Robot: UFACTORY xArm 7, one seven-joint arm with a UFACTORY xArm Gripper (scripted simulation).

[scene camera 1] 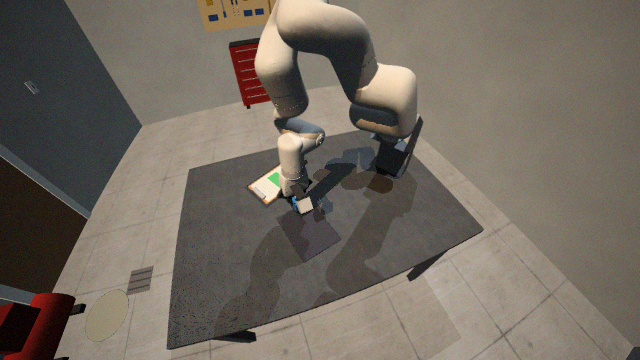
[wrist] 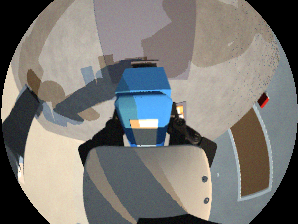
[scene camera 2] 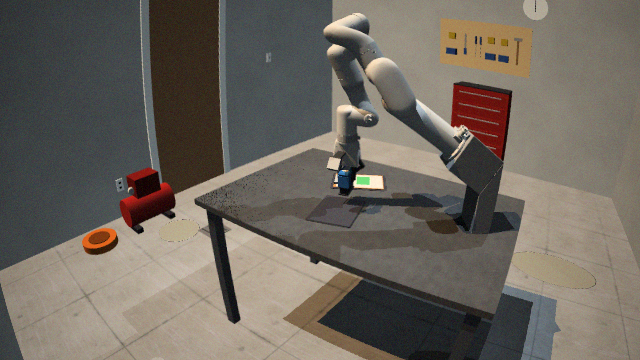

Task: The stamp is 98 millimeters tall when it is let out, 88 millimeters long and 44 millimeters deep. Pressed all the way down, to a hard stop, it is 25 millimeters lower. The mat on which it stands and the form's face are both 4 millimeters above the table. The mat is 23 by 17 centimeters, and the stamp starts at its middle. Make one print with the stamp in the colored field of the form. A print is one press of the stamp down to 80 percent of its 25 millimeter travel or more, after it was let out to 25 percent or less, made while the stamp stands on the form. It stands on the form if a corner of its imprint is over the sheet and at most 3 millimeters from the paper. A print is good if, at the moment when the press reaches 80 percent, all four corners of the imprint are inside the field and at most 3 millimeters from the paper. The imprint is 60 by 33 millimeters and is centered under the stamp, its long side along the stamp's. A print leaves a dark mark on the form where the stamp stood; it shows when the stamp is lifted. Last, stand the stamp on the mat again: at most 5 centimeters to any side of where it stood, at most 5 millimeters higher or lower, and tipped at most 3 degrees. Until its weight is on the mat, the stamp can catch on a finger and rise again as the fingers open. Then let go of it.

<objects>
A form (scene camera 1: pixel 265 188): 98 cm from the lens. A dark mat (scene camera 1: pixel 310 234): 80 cm from the lens. The marked spots on the dark mat and the form are 33 cm apart.
</objects>
